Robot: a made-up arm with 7 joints. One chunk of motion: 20 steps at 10 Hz.
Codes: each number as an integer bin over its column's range. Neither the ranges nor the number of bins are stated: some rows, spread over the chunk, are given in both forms.
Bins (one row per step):
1: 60 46 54 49 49 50 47
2: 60 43 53 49 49 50 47
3: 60 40 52 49 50 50 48
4: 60 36 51 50 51 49 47
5: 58 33 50 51 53 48 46
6: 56 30 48 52 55 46 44
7: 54 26 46 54 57 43 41
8: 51 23 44 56 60 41 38
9: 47 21 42 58 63 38 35
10: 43 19 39 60 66 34 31
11: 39 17 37 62 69 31 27
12: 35 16 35 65 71 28 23
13: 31 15 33 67 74 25 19
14: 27 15 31 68 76 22 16
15: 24 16 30 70 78 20 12
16: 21 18 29 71 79 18 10
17: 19 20 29 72 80 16 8
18: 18 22 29 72 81 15 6
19: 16 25 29 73 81 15 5
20: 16 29 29 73 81 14 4
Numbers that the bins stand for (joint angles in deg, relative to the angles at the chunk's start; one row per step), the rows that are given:
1: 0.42 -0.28 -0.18 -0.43 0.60 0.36 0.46
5: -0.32 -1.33 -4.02 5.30 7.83 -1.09 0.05
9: -4.43 -2.30 -11.70 25.38 25.91 -8.36 -4.51
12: -8.92 -2.71 -18.41 45.46 40.37 -15.64 -9.47
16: -14.15 -2.55 -24.17 62.68 54.84 -22.91 -14.86
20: -16.02 -1.66 -24.17 68.41 58.45 -25.82 -17.34
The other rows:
2: 0.42 -0.53 -1.14 -0.43 0.60 0.36 0.46
3: 0.42 -0.77 -2.10 -0.43 2.40 0.36 0.88
4: 0.42 -1.09 -3.06 2.43 4.21 -0.36 0.46
6: -1.07 -1.58 -5.94 8.17 11.44 -2.55 -0.78
7: -1.82 -1.90 -7.86 13.91 15.06 -4.73 -2.02
8: -2.94 -2.14 -9.78 19.65 20.48 -6.18 -3.26
10: -5.93 -2.46 -14.58 31.12 31.33 -11.27 -6.16
11: -7.42 -2.63 -16.49 36.86 36.76 -13.45 -7.82
13: -10.41 -2.79 -20.33 51.20 45.80 -17.82 -11.13
14: -11.91 -2.79 -22.25 54.07 49.41 -20.00 -12.37
15: -13.03 -2.71 -23.21 59.81 53.03 -21.45 -14.03
17: -14.90 -2.38 -24.17 65.55 56.65 -24.36 -15.69
18: -15.27 -2.22 -24.17 65.55 58.45 -25.09 -16.52
19: -16.02 -1.98 -24.17 68.41 58.45 -25.09 -16.93

